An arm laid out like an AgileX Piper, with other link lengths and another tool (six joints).
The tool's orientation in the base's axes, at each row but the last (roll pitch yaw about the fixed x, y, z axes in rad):
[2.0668, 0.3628, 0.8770]
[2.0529, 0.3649, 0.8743]
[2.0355, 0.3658, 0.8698]
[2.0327, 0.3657, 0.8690]
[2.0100, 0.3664, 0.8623]
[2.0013, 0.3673, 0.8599]
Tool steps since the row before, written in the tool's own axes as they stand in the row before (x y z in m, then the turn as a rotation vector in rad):
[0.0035, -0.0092, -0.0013, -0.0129, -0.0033, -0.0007]
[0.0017, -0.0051, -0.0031, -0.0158, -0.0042, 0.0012]
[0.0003, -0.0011, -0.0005, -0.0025, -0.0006, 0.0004]
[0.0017, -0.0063, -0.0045, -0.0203, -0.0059, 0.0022]
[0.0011, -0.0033, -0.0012, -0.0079, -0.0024, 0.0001]
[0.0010, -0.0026, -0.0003, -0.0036, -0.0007, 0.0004]
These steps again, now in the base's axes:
[-0.0038, 0.0040, -0.0082, -0.0100, -0.0086, 0.0022]
[-0.0036, 0.0037, -0.0035, -0.0111, -0.0119, 0.0016]
[-0.0007, 0.0006, -0.0008, -0.0016, -0.0020, 0.0002]
[-0.0050, 0.0046, -0.0040, -0.0142, -0.0158, 0.0014]
[-0.0018, 0.0017, -0.0027, -0.0060, -0.0056, 0.0008]
[-0.0009, 0.0010, -0.0024, -0.0023, -0.0028, 0.0005]

